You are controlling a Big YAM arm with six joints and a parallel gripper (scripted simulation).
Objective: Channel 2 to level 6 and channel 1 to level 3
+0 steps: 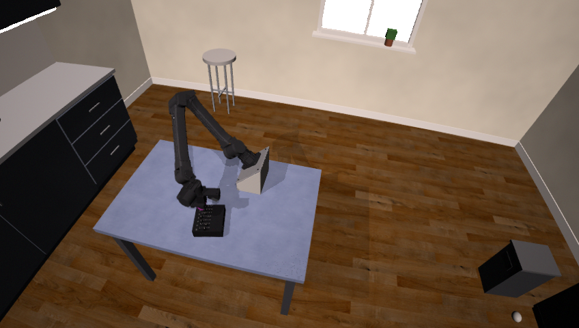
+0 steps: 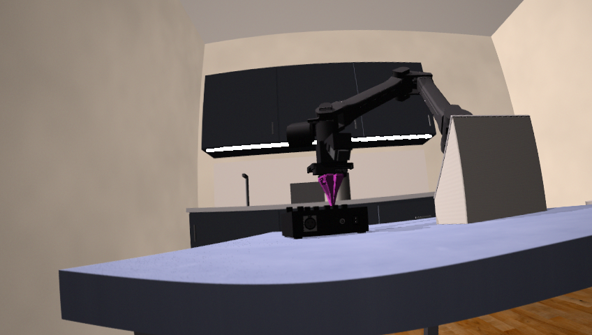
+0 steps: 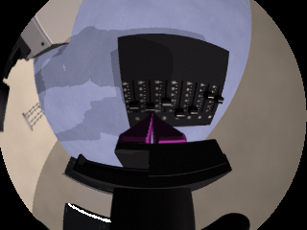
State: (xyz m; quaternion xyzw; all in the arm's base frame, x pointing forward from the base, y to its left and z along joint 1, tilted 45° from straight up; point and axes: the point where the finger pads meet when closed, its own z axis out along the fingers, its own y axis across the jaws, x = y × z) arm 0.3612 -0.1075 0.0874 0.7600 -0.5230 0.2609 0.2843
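The fader is 30 mm behind my hand, 10 mm to the left of it and 10 mm below it.
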